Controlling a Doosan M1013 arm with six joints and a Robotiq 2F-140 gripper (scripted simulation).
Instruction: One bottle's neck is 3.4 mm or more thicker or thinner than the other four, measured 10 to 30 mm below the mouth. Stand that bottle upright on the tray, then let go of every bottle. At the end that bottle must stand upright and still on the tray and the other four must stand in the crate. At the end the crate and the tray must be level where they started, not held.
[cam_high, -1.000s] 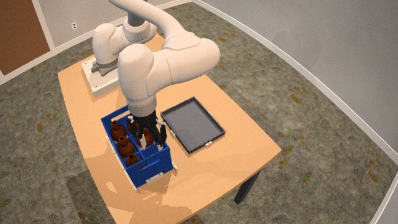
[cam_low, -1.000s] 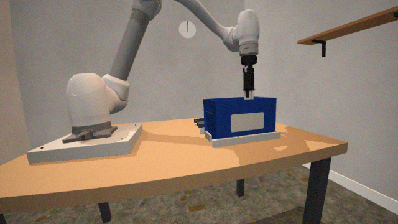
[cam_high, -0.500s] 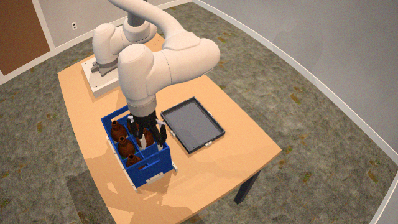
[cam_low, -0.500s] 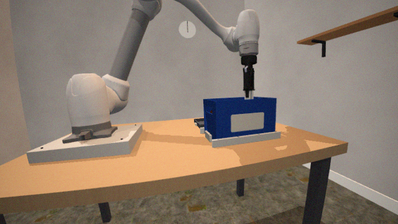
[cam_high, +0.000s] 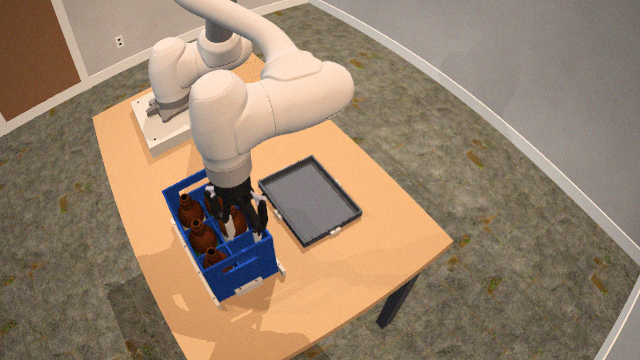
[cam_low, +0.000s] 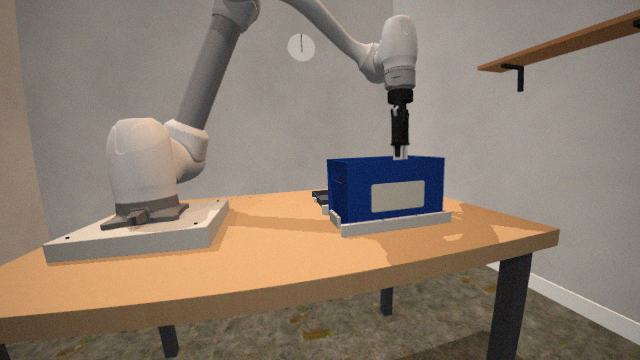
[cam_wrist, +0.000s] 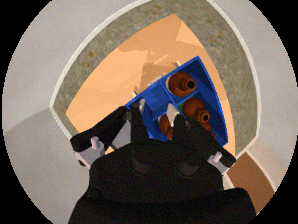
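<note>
Right now the bottle is 10 cm behind my hand, 8 cm to the right of it and 9 cm below it. Also, from my hand: blue crate 9 cm behind, 3 cm to the right, 9 cm below; then dark tray 7 cm behind, 25 cm to the left, 16 cm below.
</note>
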